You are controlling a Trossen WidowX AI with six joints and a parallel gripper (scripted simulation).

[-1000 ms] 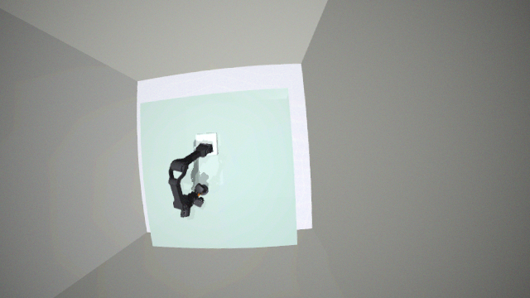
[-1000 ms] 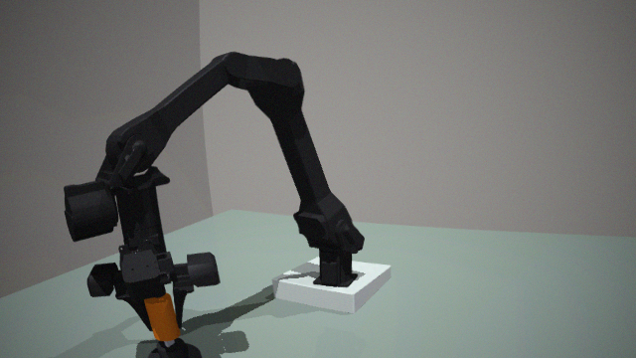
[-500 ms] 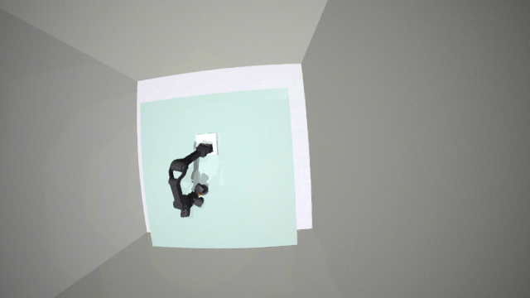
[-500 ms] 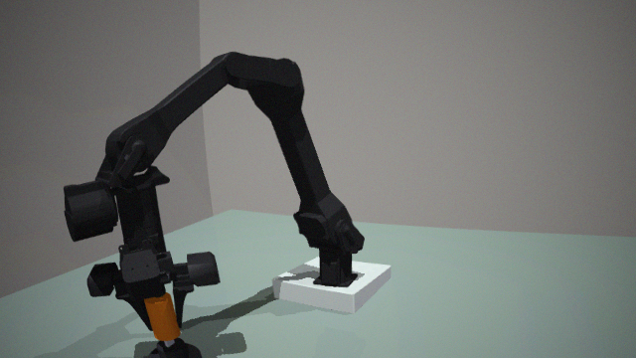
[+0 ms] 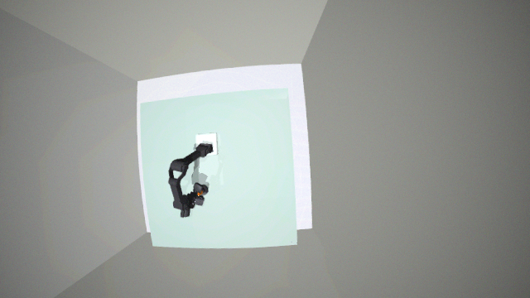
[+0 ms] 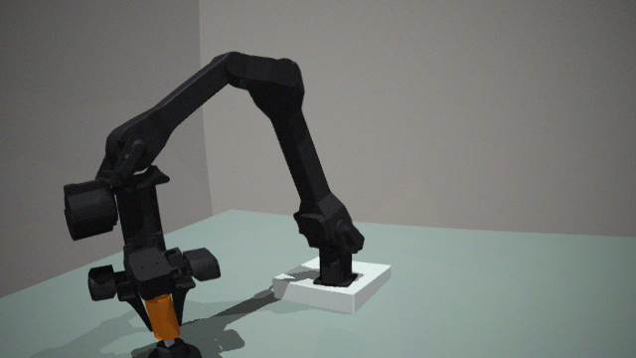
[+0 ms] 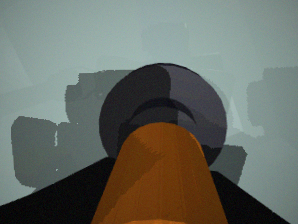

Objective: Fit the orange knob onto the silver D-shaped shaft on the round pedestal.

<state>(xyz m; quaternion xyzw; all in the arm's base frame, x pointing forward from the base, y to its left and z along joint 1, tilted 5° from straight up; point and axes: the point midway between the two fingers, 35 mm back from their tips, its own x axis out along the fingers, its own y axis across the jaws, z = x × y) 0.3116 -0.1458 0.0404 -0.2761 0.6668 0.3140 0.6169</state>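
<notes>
The orange knob lies 30 mm above my gripper tip. The rest, counted from my gripper tip: dark round pedestal (40 mm below).
</notes>
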